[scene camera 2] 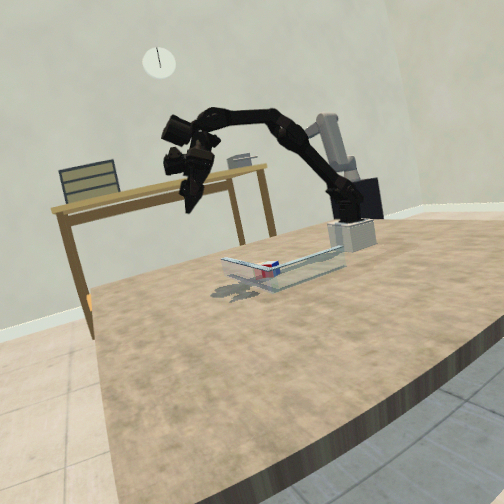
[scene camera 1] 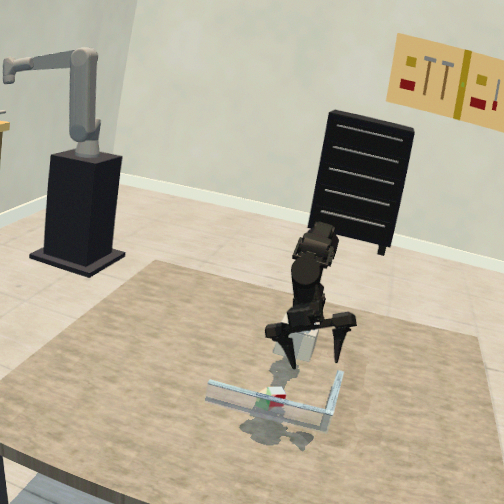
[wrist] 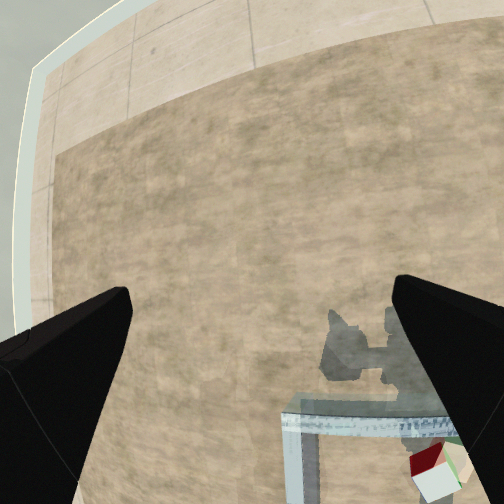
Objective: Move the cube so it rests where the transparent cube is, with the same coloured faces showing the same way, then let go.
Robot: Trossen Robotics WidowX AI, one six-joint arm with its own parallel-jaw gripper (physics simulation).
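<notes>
The cube (scene camera 1: 271, 399) is small, with red, white and green faces. It rests on the table inside a transparent L-shaped frame (scene camera 1: 290, 403). It shows in the second scene view (scene camera 2: 266, 268) and at the bottom right of the wrist view (wrist: 438, 472). My gripper (scene camera 1: 313, 352) hangs well above the table, behind the cube, with its fingers spread open and empty. It is high up in the second scene view (scene camera 2: 188, 196). I cannot make out a separate transparent cube.
A black drawer cabinet (scene camera 1: 362, 182) stands behind the table. A grey arm on a black pedestal (scene camera 1: 78, 205) stands at the far left. A wooden table (scene camera 2: 160, 205) stands by the wall. The transparent frame's walls border the cube.
</notes>
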